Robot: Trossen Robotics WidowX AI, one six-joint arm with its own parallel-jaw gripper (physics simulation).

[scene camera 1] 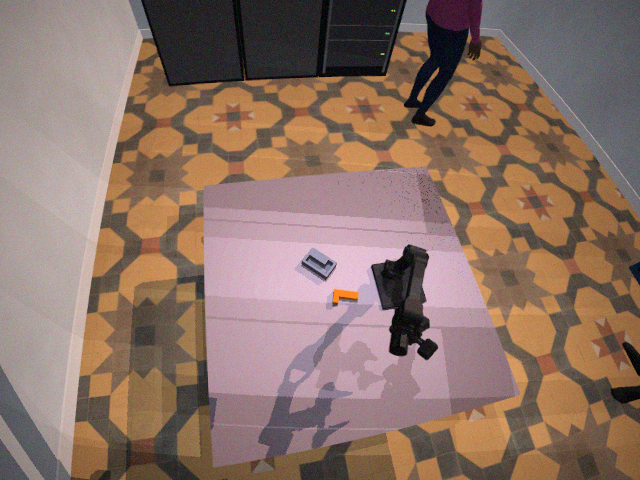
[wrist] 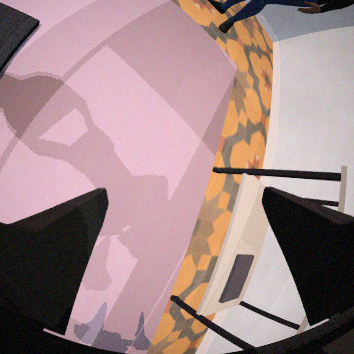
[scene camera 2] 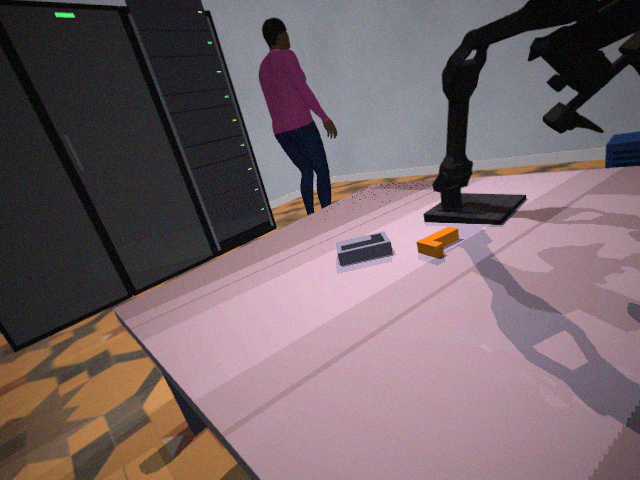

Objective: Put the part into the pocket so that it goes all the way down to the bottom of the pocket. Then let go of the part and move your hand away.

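Frame: origin at the arm's base, x ahead, y left, z up, level; centimetres.
Seen in the pictures: gripper, fingertip midpoint: [scene camera 1: 419,348] [wrist: 186,195] [scene camera 2: 627,111]; arm's base at its link origin: [scene camera 1: 388,273] [scene camera 2: 451,207].
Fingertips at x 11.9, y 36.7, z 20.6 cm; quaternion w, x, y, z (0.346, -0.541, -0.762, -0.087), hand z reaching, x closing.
Offsets run from my fingertips to a thing's top centre. Level surfaces: height alone.
An orange L-shaped part {dx +12.2, dy -32.8, dz -20.0 cm} [scene camera 1: 347,295] [scene camera 2: 439,239] lies flat on the table, between the pocket block and the arm's base. The grey block {dx +17.3, dy -52.6, dz -19.4 cm} [scene camera 1: 325,257] [scene camera 2: 364,254] with an L-shaped pocket in its top sits apart from the part, farther from the base. The pocket's opening shows, and the part is outside it. My gripper [scene camera 1: 412,349] [wrist: 186,195] is open and empty, its two dark fingers wide apart. It hangs in the air above the table, well away from part and block. The part and block do not show in the wrist view.
The arm's base plate [scene camera 1: 383,297] [scene camera 2: 480,207] stands on the pink table {dz -23.0 cm} [scene camera 1: 248,356] [scene camera 2: 320,413] beside the part. Dark cabinets [scene camera 1: 281,38] [scene camera 2: 67,155] and a person in a magenta top [scene camera 1: 449,12] [scene camera 2: 289,93] stand beyond the table. A blue box [scene camera 2: 624,150] shows at the right.
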